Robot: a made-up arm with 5 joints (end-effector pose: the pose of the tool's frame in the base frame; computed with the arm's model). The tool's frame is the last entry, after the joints. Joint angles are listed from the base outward.
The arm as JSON. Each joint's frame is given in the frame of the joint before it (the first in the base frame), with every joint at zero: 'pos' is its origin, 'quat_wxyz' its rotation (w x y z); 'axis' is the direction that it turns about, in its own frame. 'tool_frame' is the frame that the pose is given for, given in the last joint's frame.
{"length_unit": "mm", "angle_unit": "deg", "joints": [
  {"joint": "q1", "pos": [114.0, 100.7, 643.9], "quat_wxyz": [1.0, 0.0, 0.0, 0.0], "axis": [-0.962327, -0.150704, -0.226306]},
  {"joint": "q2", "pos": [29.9, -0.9, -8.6], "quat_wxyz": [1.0, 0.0, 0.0, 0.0], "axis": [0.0, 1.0, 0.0]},
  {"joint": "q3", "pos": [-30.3, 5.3, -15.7], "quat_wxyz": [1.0, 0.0, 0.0, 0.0], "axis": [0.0, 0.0, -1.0]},
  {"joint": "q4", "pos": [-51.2, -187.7, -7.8], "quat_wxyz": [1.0, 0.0, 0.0, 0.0], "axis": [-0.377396, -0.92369, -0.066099]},
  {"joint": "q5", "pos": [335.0, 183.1, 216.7], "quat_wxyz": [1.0, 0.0, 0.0, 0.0], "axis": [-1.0, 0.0, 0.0]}
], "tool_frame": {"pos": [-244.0, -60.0, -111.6], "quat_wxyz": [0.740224, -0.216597, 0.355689, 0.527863]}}
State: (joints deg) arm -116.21 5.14 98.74 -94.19 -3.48
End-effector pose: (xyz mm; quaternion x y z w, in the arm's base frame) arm 11.4 138.6 577.8 -0.9322 -0.1521 -0.1837 0.2722
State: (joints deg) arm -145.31 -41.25 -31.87 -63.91 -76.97
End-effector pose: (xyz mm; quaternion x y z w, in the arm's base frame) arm 204.2 -22.7 669.8 -0.6564 0.4507 -0.4625 0.3901
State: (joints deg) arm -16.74 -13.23 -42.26 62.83 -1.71
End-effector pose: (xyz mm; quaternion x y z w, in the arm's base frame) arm 79.8 41.1 668.8 -0.4939 -0.2969 0.4555 0.6786
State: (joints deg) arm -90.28 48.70 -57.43 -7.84 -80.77
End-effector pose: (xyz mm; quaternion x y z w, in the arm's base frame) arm 216.1 10.5 753.1 -0.6603 0.1279 -0.6016 0.4310
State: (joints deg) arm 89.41 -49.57 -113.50 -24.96 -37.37
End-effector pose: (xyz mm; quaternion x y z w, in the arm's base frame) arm 87.2 89.3 561.3 0.3886 -0.8658 -0.2768 0.1511
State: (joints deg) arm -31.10 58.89 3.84 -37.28 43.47
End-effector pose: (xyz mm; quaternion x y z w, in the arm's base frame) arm 267.5 3.3 524.1 0.0423 0.6151 0.7867 0.0316
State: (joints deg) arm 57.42 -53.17 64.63 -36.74 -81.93
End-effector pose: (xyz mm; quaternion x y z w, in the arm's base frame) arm 85.0 164.2 762.7 0.0009 -0.4629 0.5128 0.7230
